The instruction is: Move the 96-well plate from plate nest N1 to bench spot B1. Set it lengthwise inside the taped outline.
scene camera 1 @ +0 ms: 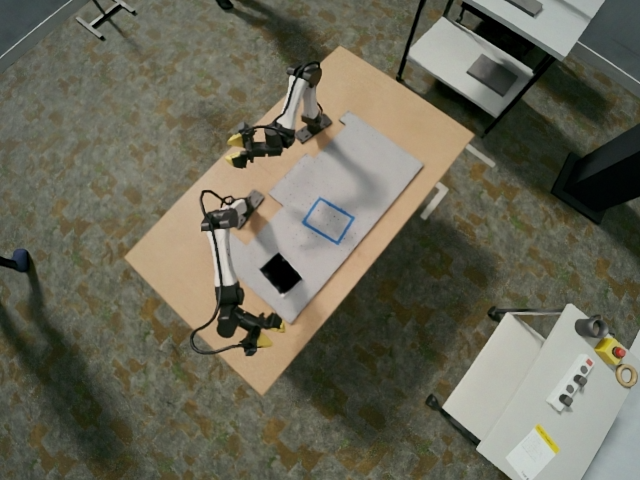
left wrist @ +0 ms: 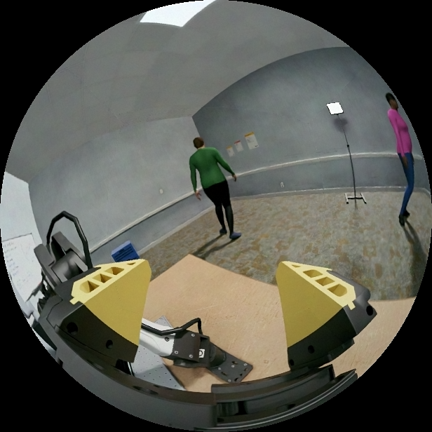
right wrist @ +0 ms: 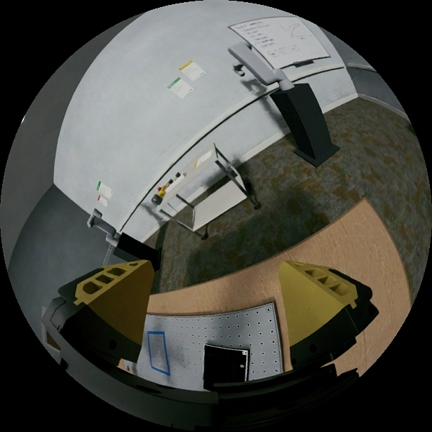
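Pixels of known places: left gripper, fingertip midpoint: (scene camera 1: 226, 150); right gripper, fingertip midpoint: (scene camera 1: 278, 338); left arm's base at its link origin: (scene camera 1: 313, 128); right arm's base at its link origin: (scene camera 1: 246, 209).
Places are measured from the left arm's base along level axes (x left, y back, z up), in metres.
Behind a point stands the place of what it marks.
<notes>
A black rectangular block (scene camera 1: 280, 273) @(x -0.563, y -0.490, z 0.039 m) (right wrist: 225, 366), which looks like the plate in its nest, sits on the grey perforated board (scene camera 1: 382, 149) @(x 0.188, y -0.312, z 0.013 m) (right wrist: 265, 327); I cannot tell plate from nest. The blue taped outline (scene camera 1: 311, 209) @(x -0.276, y -0.339, z 0.013 m) (right wrist: 164, 354) lies on the same board, up and right of the black block in scene camera 1, with bare board inside it. My left gripper (scene camera 1: 232, 149) @(x -0.435, y -0.046, z 0.317 m) (left wrist: 213, 270) is open and empty, over the table's upper-left edge. My right gripper (scene camera 1: 273, 335) @(x -0.695, y -0.701, z 0.228 m) (right wrist: 215, 270) is open and empty, near the table's lower corner, apart from the black block.
The wooden table (scene camera 1: 170, 248) @(x -0.900, y -0.071, z 0.000 m) (left wrist: 200, 280) (right wrist: 350, 250) carries both arms. A white cart (scene camera 1: 496, 372) (right wrist: 220, 205) stands at the lower right, a shelf unit (scene camera 1: 429, 72) at the top right and a black pedestal (scene camera 1: 599, 175) (right wrist: 305, 120) at the right. A person in green (left wrist: 210, 170) stands beyond the table.
</notes>
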